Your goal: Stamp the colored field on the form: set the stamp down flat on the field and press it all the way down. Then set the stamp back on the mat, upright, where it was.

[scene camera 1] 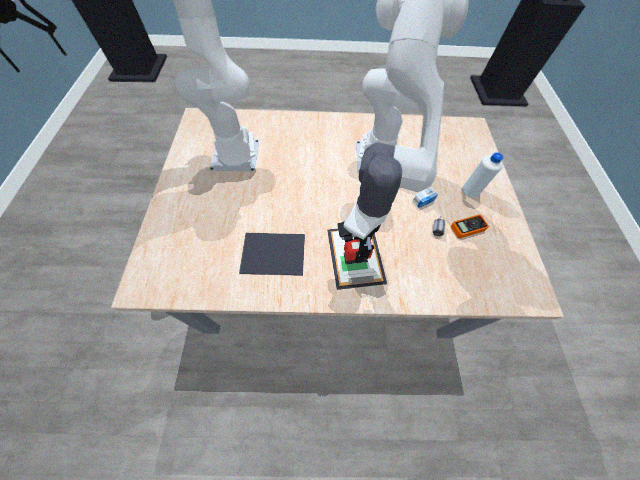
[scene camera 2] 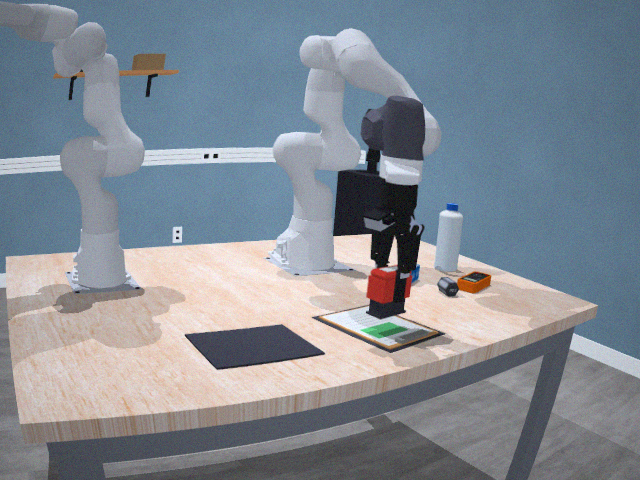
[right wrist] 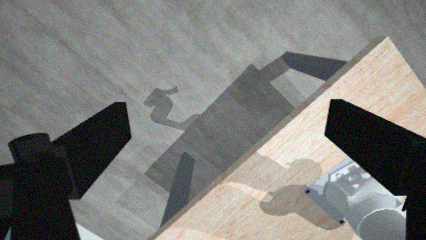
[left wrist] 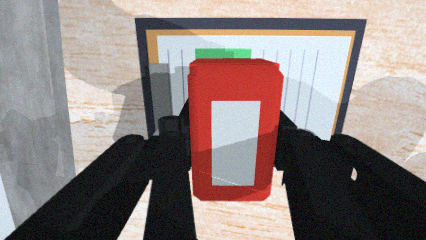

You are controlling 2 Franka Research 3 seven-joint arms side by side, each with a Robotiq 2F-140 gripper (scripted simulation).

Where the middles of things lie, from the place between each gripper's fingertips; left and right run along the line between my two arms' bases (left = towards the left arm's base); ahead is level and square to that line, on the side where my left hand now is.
The clipboard (scene camera 2: 384,334) is 100 mm below my left hand and 20 mm behind it. From my left hand the other things lie so: dark mat (scene camera 2: 225,349) (300 mm to the right, 110 mm below, 30 mm behind); white bottle (scene camera 2: 450,221) (540 mm to the left, 350 mm behind, 10 mm below).
I see my right gripper 770 mm to the right of the dark mat, 510 mm short of it and 410 mm above it. From my right hand the other things lie so: clipboard (1080 mm to the left, 530 mm ahead, 410 mm below).
